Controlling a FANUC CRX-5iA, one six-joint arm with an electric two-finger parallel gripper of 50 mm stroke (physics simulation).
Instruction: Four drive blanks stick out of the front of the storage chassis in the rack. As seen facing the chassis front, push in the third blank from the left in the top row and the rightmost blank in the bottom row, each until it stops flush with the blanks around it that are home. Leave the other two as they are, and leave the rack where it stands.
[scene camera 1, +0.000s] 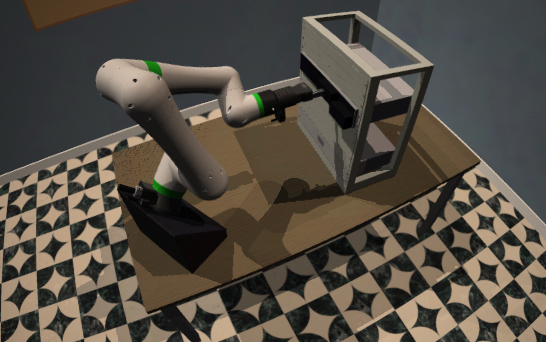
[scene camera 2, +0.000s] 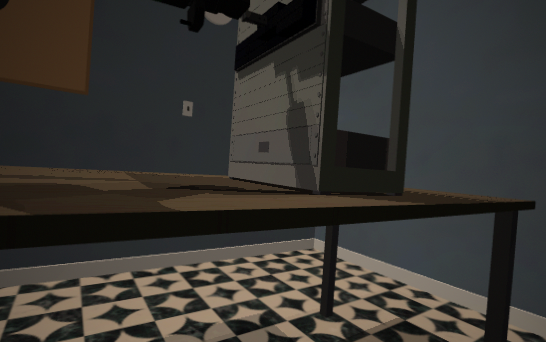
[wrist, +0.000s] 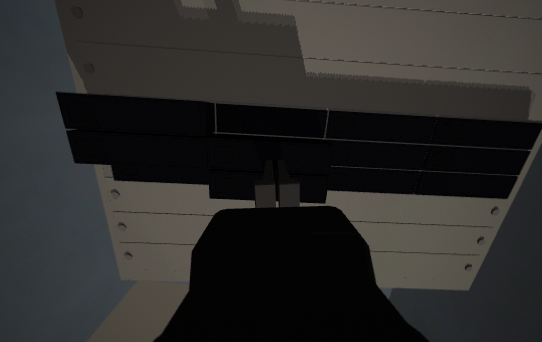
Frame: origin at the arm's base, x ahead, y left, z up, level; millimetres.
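Seen in the pictures: gripper, fingertip midpoint: (scene camera 1: 323, 92) (scene camera 2: 265, 22) (wrist: 275, 172); arm's base, origin of the base link: (scene camera 1: 161, 205).
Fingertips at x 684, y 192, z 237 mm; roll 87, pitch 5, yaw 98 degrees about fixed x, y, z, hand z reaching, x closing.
Offsets run from my fingertips to a thing's top centre. "pt": to the spot under its first point. Level surfaces: height alone.
The dark storage chassis @(pt dz -3, dx +15, dy +173 mm) (scene camera 1: 311, 69) (scene camera 2: 245, 56) sits in the pale rack (scene camera 1: 361, 142) (scene camera 2: 331, 110). The wrist view is upside down. There, the third blank of the top row @(pt dz +16, dx +5, dy -42 mm) (wrist: 227, 186) and the third of the middle row @(pt dz -17, dx -3, dy +30 mm) (wrist: 310, 155) stick out. The rightmost blank of the bottom row @(pt dz -43, dx +11, dy -112 mm) (wrist: 135, 113) and the rightmost of the middle row (wrist: 140, 148) stick out too. My gripper (scene camera 1: 323, 91) (scene camera 2: 264, 21) (wrist: 275, 172) is shut and empty. Its tips overlap the third-column blanks in the wrist view; contact cannot be told, and its fingers partly hide the top-row one.
The rack stands on the wooden table @(dz -433 mm) (scene camera 1: 280, 230) (scene camera 2: 100, 202). Lower shelf units (scene camera 1: 377, 145) show through its open side. The arm's dark base (scene camera 1: 175, 232) stands at the other end of the table. The rightmost blanks jut out beside the third-column blanks.
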